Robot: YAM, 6 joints.
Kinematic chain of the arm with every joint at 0, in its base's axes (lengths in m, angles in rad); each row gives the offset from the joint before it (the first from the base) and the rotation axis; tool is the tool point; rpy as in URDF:
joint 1: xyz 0 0 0.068 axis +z
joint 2: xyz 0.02 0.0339 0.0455 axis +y
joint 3: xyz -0.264 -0.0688 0 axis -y
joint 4: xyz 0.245 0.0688 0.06 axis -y
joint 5: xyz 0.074 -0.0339 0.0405 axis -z
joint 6: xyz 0.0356 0 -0.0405 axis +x
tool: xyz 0 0 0 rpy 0 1.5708 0
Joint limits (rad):
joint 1: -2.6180..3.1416
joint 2: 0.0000..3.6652
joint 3: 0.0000..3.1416
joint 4: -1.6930..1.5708
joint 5: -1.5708..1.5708
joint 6: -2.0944..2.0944
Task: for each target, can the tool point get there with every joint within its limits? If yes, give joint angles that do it. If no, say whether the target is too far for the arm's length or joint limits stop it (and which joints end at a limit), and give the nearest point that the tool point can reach.
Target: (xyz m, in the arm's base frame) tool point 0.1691 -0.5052 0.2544
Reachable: yes | joints -1.3012 2.2726 1.8176 0.3822 -0.9259 0.2926
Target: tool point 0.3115 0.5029 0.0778
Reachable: yes | joints 1.0546 2.8735 2.5200 -0.5101 0.6897 -1.7191
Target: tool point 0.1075 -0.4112 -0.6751
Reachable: no: too far | nearest point 0.0866 -0.3314 -0.3680 | short by 0.318 m
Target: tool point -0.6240 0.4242 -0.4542
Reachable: no: too far | nearest point -0.4324 0.2939 -0.2546 | short by 0.306 m
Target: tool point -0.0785 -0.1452 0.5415
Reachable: yes | joints 0.8792 0.3671 1.5713 -0.0088 1.1301 0.7980
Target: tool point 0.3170 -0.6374 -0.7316
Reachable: no: too far | nearest point 0.1985 -0.3991 -0.3219 | short by 0.489 m
